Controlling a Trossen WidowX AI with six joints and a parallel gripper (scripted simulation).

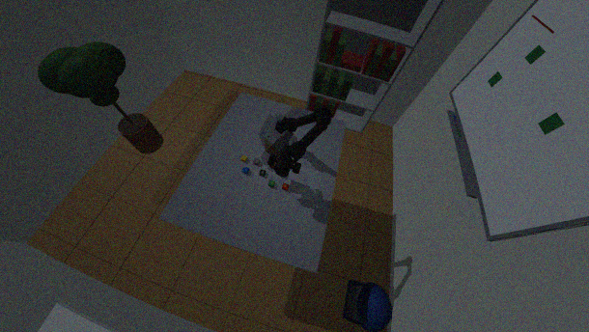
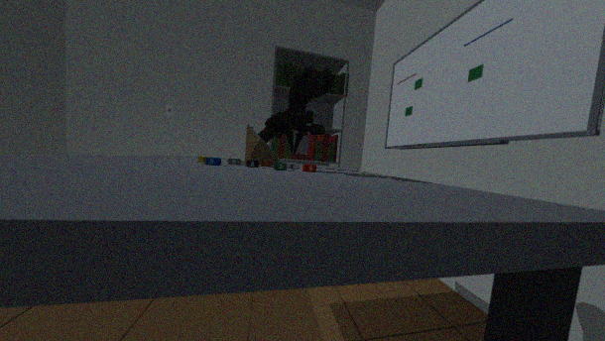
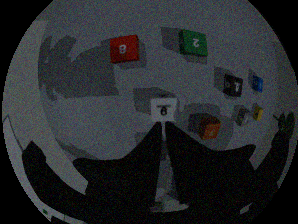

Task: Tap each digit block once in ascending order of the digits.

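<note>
The white block is 4 cm below my gripper tip. Also, from my gripper tip: red block 8 cm ahead, 3 cm to the left, 4 cm below; then green block 8 cm ahead, 5 cm to the right, 4 cm below; then orange block 5 cm behind, 8 cm to the right, 4 cm below.
</note>
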